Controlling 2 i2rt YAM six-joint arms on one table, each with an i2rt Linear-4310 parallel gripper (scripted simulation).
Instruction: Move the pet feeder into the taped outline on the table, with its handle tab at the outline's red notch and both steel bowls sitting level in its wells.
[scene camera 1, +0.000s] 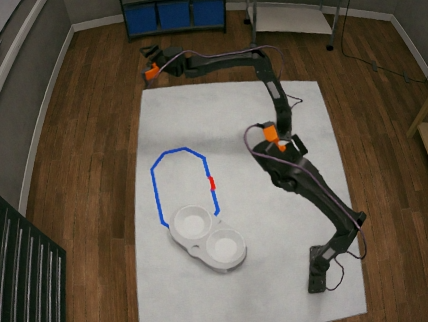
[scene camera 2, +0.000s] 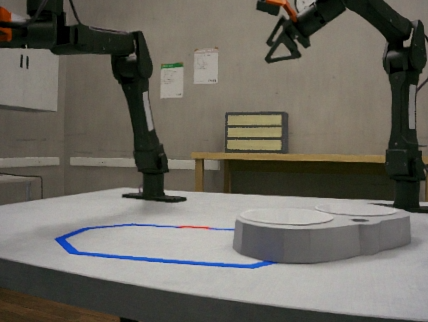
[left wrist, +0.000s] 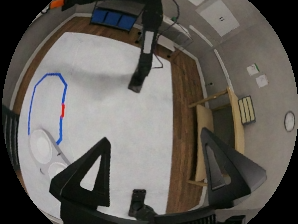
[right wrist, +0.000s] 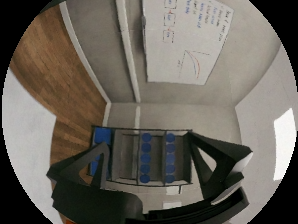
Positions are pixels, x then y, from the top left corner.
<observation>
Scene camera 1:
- grey pet feeder: 189, 245
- steel bowl: 225, 245
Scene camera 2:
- grey pet feeder: 340, 238
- steel bowl: 285, 216
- steel bowl: 334, 208
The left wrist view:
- left gripper: 153, 137
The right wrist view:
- right gripper: 145, 142
</observation>
